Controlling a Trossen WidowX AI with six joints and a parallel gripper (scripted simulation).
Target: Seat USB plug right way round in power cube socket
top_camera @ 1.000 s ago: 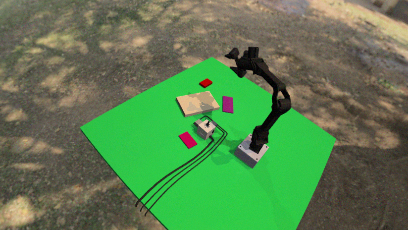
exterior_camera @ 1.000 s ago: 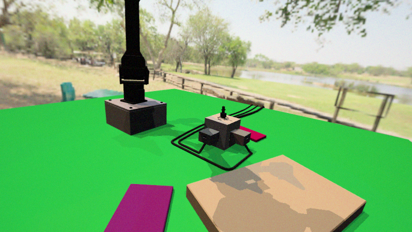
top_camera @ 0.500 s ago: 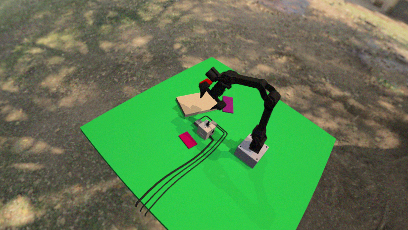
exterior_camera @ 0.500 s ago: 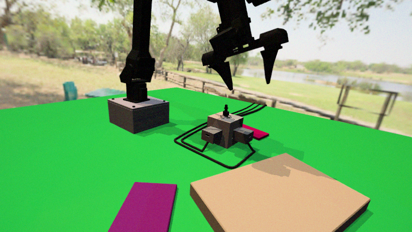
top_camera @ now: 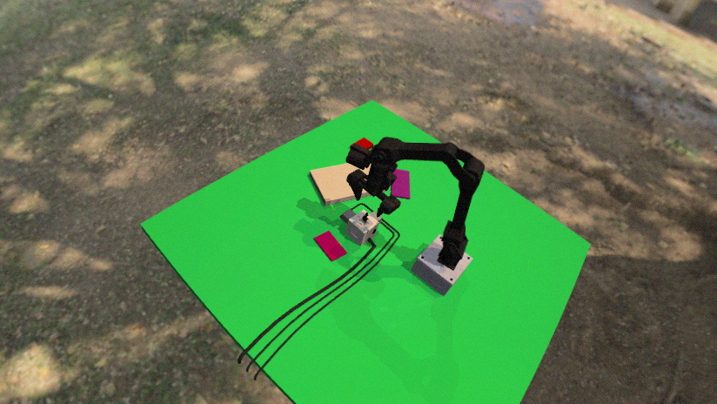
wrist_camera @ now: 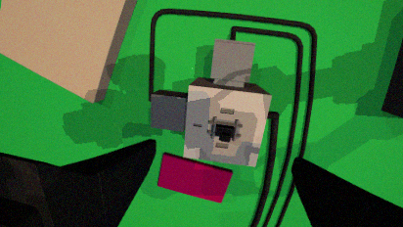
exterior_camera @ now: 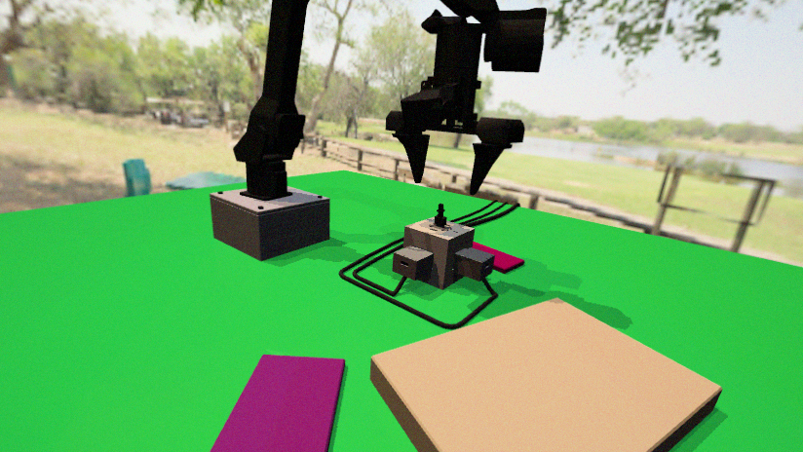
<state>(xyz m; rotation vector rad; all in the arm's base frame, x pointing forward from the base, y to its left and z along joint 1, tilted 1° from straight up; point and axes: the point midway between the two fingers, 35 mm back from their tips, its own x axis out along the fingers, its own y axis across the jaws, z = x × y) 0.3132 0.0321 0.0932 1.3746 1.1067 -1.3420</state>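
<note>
Right now my gripper tip is 40 mm above the black USB plug. Also, from my gripper tip: pink card: 130 mm below, 120 mm to the left, 50 mm ahead; then socket: 70 mm below, 10 mm to the left; then tan slab: 180 mm to the right, 180 mm ahead, 120 mm below.
</note>
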